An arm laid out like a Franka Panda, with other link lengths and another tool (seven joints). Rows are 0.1 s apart.
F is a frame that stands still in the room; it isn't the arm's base.
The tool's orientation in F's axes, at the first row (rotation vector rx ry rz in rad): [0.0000 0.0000 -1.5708]
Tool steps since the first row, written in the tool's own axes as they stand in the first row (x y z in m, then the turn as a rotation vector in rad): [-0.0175 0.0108 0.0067 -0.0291 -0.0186 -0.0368]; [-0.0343 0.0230 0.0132 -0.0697 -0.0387 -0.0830]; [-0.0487 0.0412 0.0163 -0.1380 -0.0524 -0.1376]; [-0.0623 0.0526 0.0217 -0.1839 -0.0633 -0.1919]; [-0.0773 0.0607 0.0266 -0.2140 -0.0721 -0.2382]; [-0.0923 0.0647 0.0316 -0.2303 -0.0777 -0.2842]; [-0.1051 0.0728 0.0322 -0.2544 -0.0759 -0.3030]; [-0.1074 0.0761 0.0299 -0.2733 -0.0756 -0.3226]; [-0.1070 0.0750 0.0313 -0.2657 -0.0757 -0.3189]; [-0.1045 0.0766 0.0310 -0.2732 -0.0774 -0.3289]
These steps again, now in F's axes. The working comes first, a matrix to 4 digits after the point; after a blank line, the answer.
The tool's axes in the first row as the columns of a matrix, in F's axes (used below as rounded here):
[0.0000 1.0000 0.0000]
[-1.0000 0.0000 0.0000]
[0.0000 0.0000 1.0000]

[0.0108 0.0175 0.0067 -0.0186 0.0291 -0.0368]; [0.0230 0.0343 0.0132 -0.0387 0.0697 -0.0830]; [0.0412 0.0487 0.0163 -0.0524 0.1380 -0.1376]; [0.0526 0.0623 0.0217 -0.0633 0.1839 -0.1919]; [0.0607 0.0773 0.0266 -0.0721 0.2140 -0.2382]; [0.0647 0.0923 0.0316 -0.0777 0.2303 -0.2842]; [0.0728 0.1051 0.0322 -0.0759 0.2544 -0.3030]; [0.0761 0.1074 0.0299 -0.0756 0.2733 -0.3226]; [0.0750 0.1070 0.0313 -0.0757 0.2657 -0.3189]; [0.0766 0.1045 0.0310 -0.0774 0.2732 -0.3289]
